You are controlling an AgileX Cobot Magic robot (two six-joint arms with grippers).
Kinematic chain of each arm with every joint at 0, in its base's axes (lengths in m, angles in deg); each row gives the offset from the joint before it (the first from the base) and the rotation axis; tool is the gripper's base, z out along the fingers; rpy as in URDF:
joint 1: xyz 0 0 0.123 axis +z
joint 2: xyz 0 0 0 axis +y
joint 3: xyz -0.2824 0 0.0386 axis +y
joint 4: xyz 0.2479 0 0.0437 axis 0.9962 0 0.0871
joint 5: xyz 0 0 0 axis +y
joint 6: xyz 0.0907 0 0.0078 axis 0.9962 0 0.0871
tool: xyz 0 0 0 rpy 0 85 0
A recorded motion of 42 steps. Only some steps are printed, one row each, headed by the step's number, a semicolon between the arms.
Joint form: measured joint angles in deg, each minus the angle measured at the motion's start. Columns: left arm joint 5, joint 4, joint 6, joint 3, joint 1, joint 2; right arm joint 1, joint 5, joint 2, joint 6, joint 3, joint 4.
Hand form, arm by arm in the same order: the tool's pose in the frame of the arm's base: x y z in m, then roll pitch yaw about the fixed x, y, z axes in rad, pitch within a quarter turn. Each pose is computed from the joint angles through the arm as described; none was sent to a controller.
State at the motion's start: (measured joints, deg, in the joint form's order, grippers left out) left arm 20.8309 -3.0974 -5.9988 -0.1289 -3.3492 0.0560; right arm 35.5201 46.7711 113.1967 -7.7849 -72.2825 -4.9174
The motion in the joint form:
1: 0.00 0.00 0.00 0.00 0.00 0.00; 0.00 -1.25 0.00 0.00 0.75 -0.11
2: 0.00 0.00 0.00 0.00 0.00 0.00; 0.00 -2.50 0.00 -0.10 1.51 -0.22
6: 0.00 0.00 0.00 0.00 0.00 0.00; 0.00 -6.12 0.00 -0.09 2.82 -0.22
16: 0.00 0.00 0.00 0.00 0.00 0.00; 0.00 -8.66 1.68 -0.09 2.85 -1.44
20: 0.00 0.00 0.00 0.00 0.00 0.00; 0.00 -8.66 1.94 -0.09 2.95 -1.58
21: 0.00 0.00 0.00 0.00 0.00 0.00; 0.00 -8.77 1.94 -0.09 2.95 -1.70
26: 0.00 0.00 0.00 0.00 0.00 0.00; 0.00 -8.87 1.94 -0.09 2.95 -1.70
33: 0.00 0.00 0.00 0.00 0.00 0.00; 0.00 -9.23 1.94 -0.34 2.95 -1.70
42: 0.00 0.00 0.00 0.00 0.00 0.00; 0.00 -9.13 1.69 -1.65 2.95 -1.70
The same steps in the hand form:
1: 0.0529 -0.0049 0.1811 -2.6250 1.2538 -2.6812; 0.3072 0.2123 0.1452 -3.0530 0.1234 -2.3231
2: 0.0529 -0.0049 0.1811 -2.6250 1.2538 -2.6812; 0.3064 0.2117 0.1425 -3.0508 0.1314 -2.3184
6: 0.0529 -0.0049 0.1811 -2.6250 1.2538 -2.6812; 0.3065 0.2123 0.1382 -3.0460 0.1714 -2.3134
16: 0.0529 -0.0049 0.1811 -2.6250 1.2538 -2.6812; 0.3105 0.2140 0.1280 -3.0294 0.1824 -2.2934
20: 0.0529 -0.0049 0.1811 -2.6250 1.2538 -2.6812; 0.3103 0.2136 0.1259 -3.0290 0.1758 -2.2918
21: 0.0529 -0.0049 0.1811 -2.6250 1.2538 -2.6812; 0.3105 0.2137 0.1259 -3.0271 0.1774 -2.2899
26: 0.0529 -0.0049 0.1811 -2.6250 1.2538 -2.6812; 0.3106 0.2138 0.1260 -3.0268 0.1791 -2.2897
33: 0.0529 -0.0049 0.1811 -2.6250 1.2538 -2.6812; 0.3110 0.2141 0.1261 -3.0250 0.1847 -2.2846
42: 0.0529 -0.0049 0.1811 -2.6250 1.2538 -2.6812; 0.3109 0.2140 0.1277 -3.0200 0.1845 -2.2615

